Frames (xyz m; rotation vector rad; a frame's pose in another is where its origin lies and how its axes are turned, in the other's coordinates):
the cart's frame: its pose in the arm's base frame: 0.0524 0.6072 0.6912 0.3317 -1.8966 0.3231
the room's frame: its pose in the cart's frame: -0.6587 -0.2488 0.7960 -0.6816 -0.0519 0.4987
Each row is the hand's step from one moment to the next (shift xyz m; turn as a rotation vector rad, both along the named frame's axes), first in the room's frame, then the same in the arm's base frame.
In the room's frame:
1: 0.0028 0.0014 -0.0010 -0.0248 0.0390 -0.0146
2: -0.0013 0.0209 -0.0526 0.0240 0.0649 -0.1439
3: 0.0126 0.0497 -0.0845 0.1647 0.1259 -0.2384
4: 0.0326 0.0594 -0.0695 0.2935 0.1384 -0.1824
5: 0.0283 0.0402 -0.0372 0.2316 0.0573 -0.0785
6: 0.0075 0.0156 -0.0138 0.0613 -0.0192 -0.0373
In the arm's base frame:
1: 0.0004 0.0021 0.0025 0.0376 0.0204 -0.0228
2: 0.0529 0.0038 0.0199 0.1377 0.0284 0.0757
3: 0.0863 0.0262 0.0404 0.1898 0.1133 0.2258
4: 0.0705 0.0467 0.0476 0.1011 0.1908 0.3032
5: 0.0373 0.0367 0.0326 0.0037 0.1224 0.2193
6: 0.0152 0.0130 0.0094 0.0003 -0.0021 0.0743

